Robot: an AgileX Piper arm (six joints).
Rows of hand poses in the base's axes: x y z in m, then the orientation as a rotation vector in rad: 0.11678, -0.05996, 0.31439, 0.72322, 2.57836, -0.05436; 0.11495, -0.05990, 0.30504, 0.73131, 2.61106, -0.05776; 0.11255, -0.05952, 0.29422, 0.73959, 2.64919, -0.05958; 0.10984, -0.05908, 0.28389, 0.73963, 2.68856, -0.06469; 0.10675, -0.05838, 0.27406, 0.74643, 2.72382, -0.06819; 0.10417, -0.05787, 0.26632, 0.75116, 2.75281, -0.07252; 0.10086, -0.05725, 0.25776, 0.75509, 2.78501, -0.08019; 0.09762, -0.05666, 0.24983, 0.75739, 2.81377, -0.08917; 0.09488, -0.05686, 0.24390, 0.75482, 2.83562, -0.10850; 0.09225, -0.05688, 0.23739, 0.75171, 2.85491, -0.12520; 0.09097, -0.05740, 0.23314, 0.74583, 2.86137, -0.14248; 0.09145, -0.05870, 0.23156, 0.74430, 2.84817, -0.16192; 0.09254, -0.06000, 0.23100, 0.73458, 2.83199, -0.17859; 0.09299, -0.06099, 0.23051, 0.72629, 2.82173, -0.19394; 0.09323, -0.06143, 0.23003, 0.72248, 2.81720, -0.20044; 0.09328, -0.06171, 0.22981, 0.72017, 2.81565, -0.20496; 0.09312, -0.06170, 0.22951, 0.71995, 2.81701, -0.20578; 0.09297, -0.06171, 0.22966, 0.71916, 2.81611, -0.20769; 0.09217, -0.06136, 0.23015, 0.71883, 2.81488, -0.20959; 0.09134, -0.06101, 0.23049, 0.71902, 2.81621, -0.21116
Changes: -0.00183, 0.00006, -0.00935, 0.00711, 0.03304, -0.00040; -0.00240, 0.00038, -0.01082, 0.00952, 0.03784, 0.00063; -0.00271, 0.00044, -0.01033, 0.00602, 0.03797, 0.00589; -0.00309, 0.00070, -0.00983, 0.00742, 0.03519, 0.00077; -0.00258, 0.00051, -0.00774, 0.00503, 0.02904, 0.00102; -0.00331, 0.00062, -0.00856, 0.00357, 0.03255, 0.00169; -0.00324, 0.00059, -0.00793, 0.00172, 0.02925, 0.00208; -0.00274, -0.00020, -0.00593, -0.00725, 0.02390, 0.00342; -0.00263, -0.00002, -0.00651, -0.00612, 0.02092, 0.00355; -0.00128, -0.00052, -0.00425, -0.01005, 0.00853, 0.00360; 0.00048, -0.00130, -0.00158, -0.01603, -0.00848, -0.00188; 0.00109, -0.00130, -0.00056, -0.01615, -0.01330, 0.00337; 0.00045, -0.00099, -0.00049, -0.01362, -0.00766, 0.00321; 0.00024, -0.00044, -0.00048, -0.00587, -0.00344, 0.00154; 0.00005, -0.00028, -0.00022, -0.00361, -0.00082, 0.00102; -0.00016, 0.00001, -0.00030, -0.00019, 0.00143, 0.00022; -0.00015, -0.00001, 0.00015, -0.00157, -0.00054, 0.00028; -0.00080, 0.00035, 0.00049, -0.00159, -0.00077, -0.00006; -0.00083, 0.00035, 0.00034, -0.00062, 0.00164, -0.00012
